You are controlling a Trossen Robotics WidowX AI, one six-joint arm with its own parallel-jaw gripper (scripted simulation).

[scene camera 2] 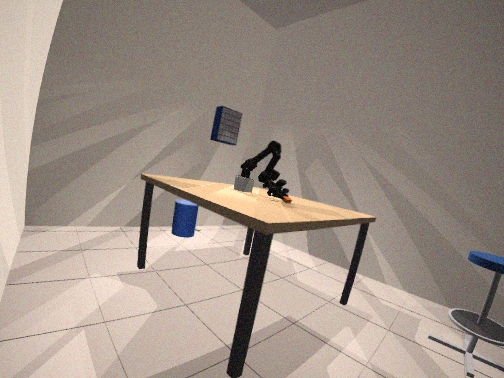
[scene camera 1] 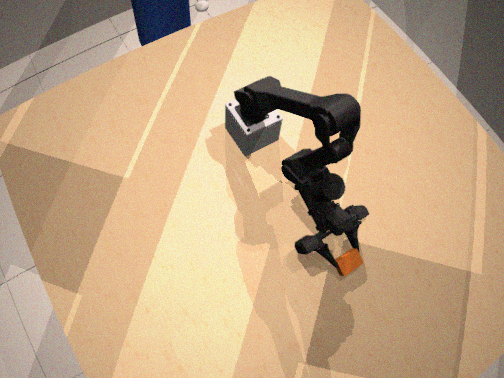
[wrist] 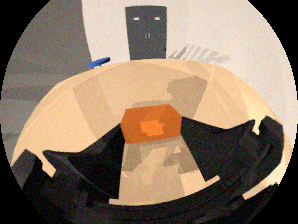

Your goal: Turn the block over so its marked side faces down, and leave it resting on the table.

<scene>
I see my gripper (scene camera 1: 347,260) and an orange block (wrist: 139,125).
My gripper shows as well in the wrist view (wrist: 150,122).
</scene>
